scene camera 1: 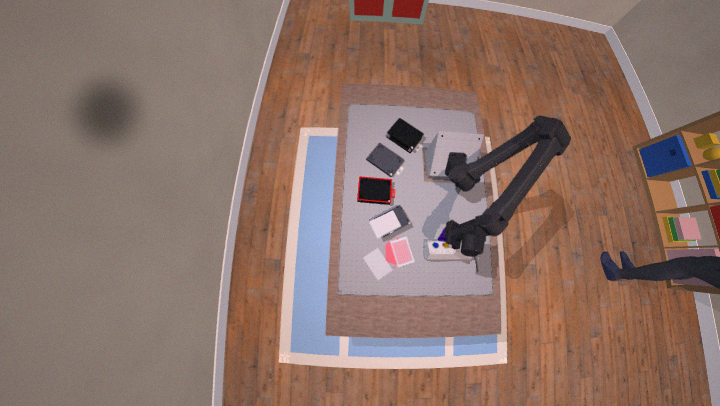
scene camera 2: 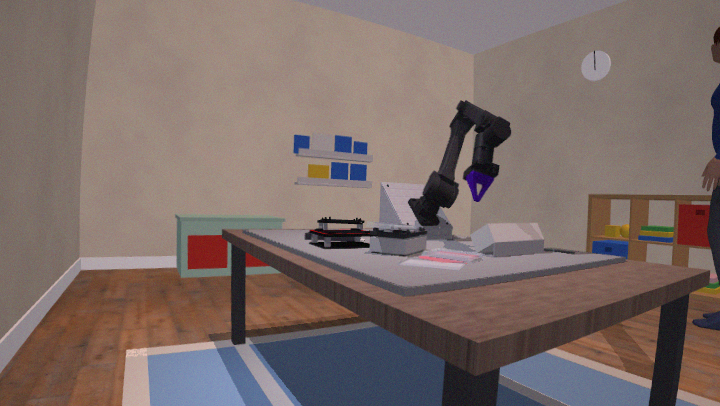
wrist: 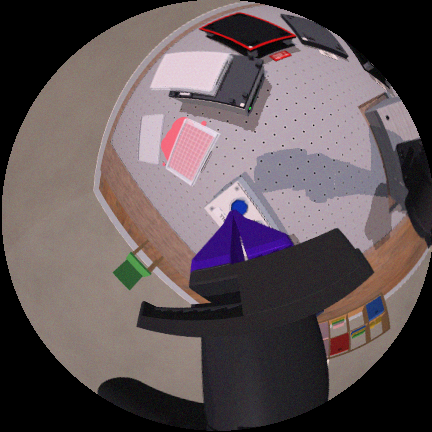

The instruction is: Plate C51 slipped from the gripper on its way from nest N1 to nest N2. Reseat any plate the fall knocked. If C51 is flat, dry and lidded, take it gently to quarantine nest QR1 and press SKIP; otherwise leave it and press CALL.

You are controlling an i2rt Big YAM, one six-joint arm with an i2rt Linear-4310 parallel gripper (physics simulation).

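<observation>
My gripper is shut and empty, above the white button box. Its blue button shows just beyond the fingertips in the wrist view; a yellow button shows in scene camera 1. A plate with pink wells lies on the mat, its label unreadable, beside a pink spill. A clear lid lies apart from it. A white plate sits off-centre on a dark nest, overhanging one side.
The red-edged nest, a grey unit and a black unit stand in a row beyond. A white slanted housing stands near the arm's base. A person's legs show beside the shelves.
</observation>
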